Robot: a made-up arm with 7 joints. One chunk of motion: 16 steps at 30 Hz.
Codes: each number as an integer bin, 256 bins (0 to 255) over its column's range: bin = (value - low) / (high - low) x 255, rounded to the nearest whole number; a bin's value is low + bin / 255 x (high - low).
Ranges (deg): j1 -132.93..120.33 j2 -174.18..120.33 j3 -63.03..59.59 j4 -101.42..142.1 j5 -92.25..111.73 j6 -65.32..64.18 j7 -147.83..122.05
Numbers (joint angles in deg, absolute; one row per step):
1: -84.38 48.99 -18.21 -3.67 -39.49 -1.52 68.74
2: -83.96 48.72 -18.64 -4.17 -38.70 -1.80 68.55
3: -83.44 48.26 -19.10 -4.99 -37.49 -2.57 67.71
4: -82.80 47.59 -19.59 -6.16 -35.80 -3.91 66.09
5: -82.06 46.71 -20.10 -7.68 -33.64 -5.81 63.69
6: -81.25 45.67 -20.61 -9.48 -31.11 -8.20 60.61
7: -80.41 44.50 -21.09 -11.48 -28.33 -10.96 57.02
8: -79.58 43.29 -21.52 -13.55 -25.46 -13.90 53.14
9: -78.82 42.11 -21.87 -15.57 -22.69 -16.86 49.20
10: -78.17 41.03 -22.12 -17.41 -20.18 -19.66 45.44
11: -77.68 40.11 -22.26 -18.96 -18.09 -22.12 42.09
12: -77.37 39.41 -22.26 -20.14 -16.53 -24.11 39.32
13: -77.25 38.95 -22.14 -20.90 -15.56 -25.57 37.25
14: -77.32 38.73 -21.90 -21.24 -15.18 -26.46 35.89
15: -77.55 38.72 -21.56 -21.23 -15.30 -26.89 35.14
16: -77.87 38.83 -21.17 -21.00 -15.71 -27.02 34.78
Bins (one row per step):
1: 49 193 93 102 66 126 205
2: 49 193 92 102 67 125 204
3: 50 193 91 101 68 124 204
4: 50 192 90 100 71 121 202
5: 51 191 89 98 73 117 200
6: 52 190 88 96 76 112 197
7: 53 189 87 94 80 107 194
8: 54 188 86 92 83 101 190
9: 54 187 86 90 87 95 186
10: 55 186 85 88 90 90 183
11: 56 186 85 86 93 85 179
12: 56 185 85 85 95 81 177
13: 56 185 85 84 96 78 175
14: 56 184 86 84 96 77 174
15: 56 184 86 84 96 76 173
16: 55 184 87 84 96 75 173

